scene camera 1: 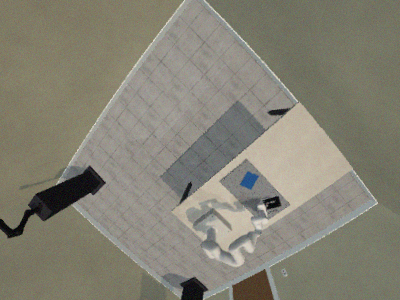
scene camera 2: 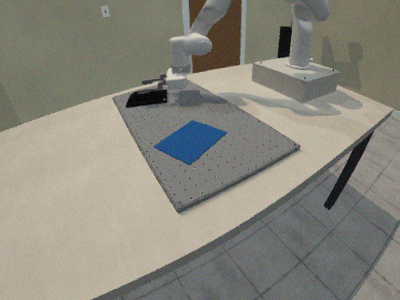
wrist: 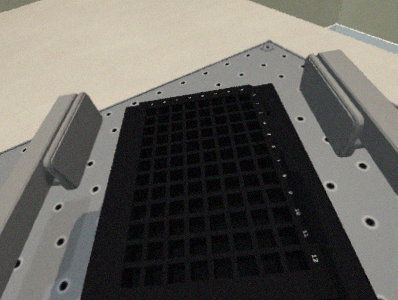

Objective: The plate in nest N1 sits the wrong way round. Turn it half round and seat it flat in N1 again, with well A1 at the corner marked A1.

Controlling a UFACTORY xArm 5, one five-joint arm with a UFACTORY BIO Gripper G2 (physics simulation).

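Note:
A black plate (scene camera 1: 272,202) (scene camera 2: 147,98) (wrist: 200,170) with a grid of square wells lies at the far end of the grey perforated board. In the wrist view small white numbers run down its right side, with 12 nearest, and small marks line its far edge. It looks flat. The black nest around and under it cannot be told apart from it, and I cannot make out the A1 corner mark. My gripper (wrist: 203,122) is part open and empty above the plate, one finger pad to each side of it, with a gap on both sides.
The grey board (scene camera 1: 240,175) (scene camera 2: 240,160) (wrist: 320,210) lies on the pale table (scene camera 1: 320,145) (scene camera 2: 65,200) (wrist: 75,55). A flat blue sheet (scene camera 1: 249,180) (scene camera 2: 190,142) lies on the board nearer its other end. The arm's grey base box (scene camera 2: 295,80) stands behind the board.

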